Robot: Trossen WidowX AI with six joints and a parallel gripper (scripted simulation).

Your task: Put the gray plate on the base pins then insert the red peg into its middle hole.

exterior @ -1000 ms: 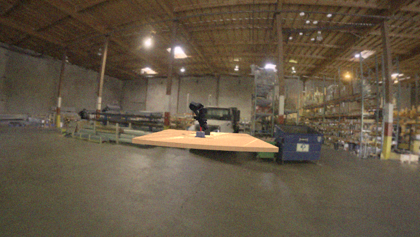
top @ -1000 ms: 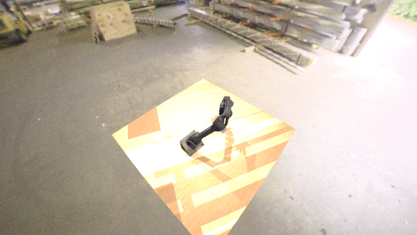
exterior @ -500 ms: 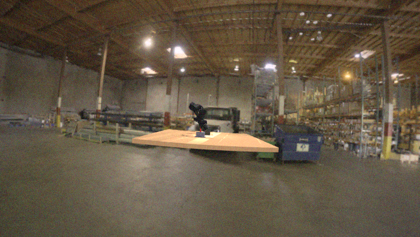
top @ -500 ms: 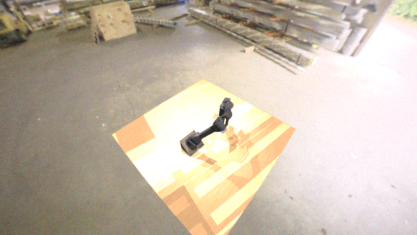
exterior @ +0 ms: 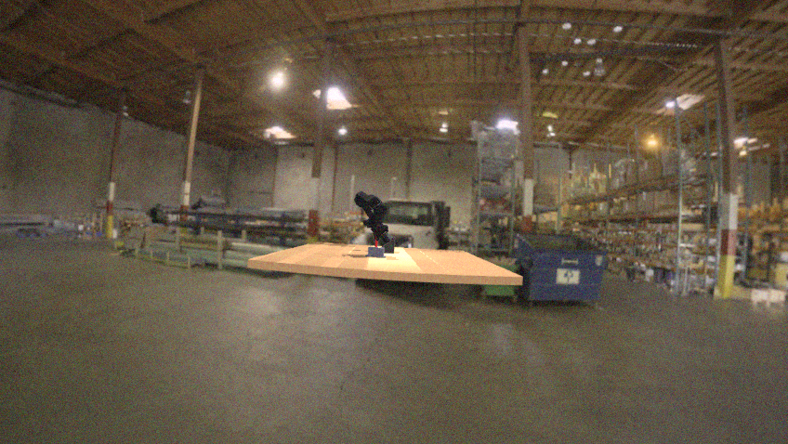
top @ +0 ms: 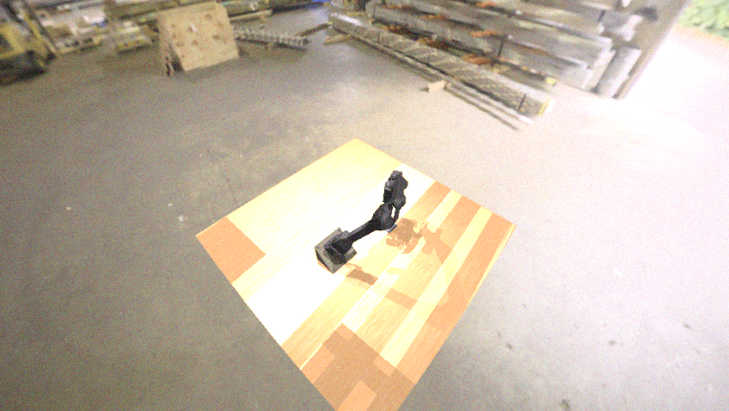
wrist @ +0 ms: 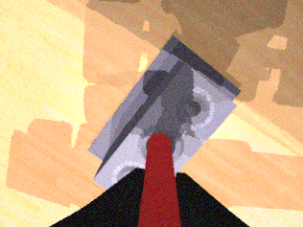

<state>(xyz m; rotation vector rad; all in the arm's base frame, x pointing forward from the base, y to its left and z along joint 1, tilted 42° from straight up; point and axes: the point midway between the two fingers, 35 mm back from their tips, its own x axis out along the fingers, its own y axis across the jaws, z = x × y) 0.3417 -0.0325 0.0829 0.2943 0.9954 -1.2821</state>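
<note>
The red peg lies right at my gripper tip. From my gripper tip the other things lie so: gray plate (5 cm below).
</note>
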